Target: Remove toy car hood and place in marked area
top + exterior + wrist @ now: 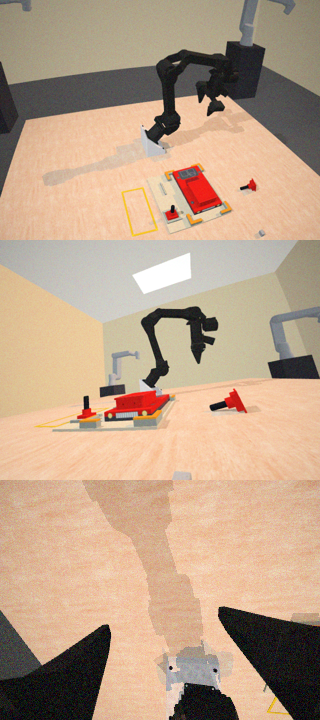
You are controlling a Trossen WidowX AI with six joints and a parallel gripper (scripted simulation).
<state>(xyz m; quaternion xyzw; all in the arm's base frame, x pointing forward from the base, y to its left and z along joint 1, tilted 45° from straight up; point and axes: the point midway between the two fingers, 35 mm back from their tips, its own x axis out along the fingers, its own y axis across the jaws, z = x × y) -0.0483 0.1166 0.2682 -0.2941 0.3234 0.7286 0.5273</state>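
Right now the hood is 37 cm ahead of my gripper tip, 16 cm to the right of it and 10 cm below it. From my gripper tip the other things lie so: pale base plate: 35 cm ahead, 19 cm to the right, 13 cm below.
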